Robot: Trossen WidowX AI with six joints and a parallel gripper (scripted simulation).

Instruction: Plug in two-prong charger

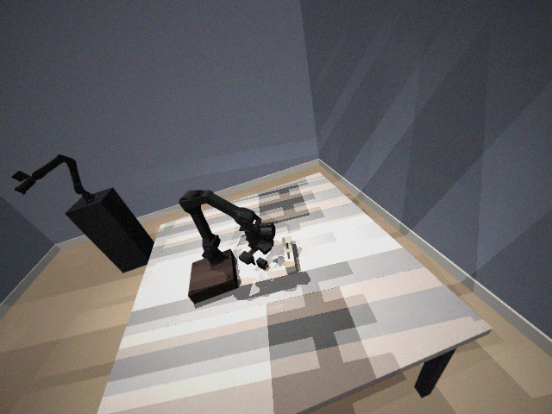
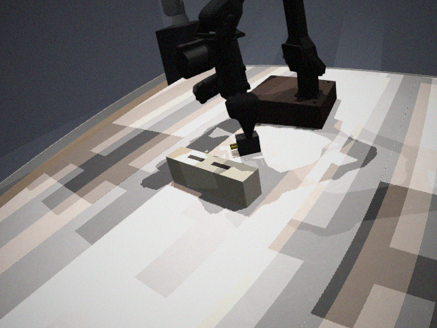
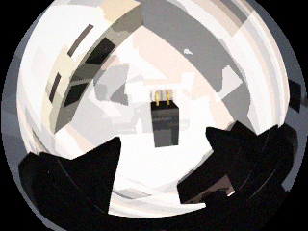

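Right now the two-prong charger is 40 mm below my gripper tip, 10 mm to the right of it and 10 mm ahead of it.
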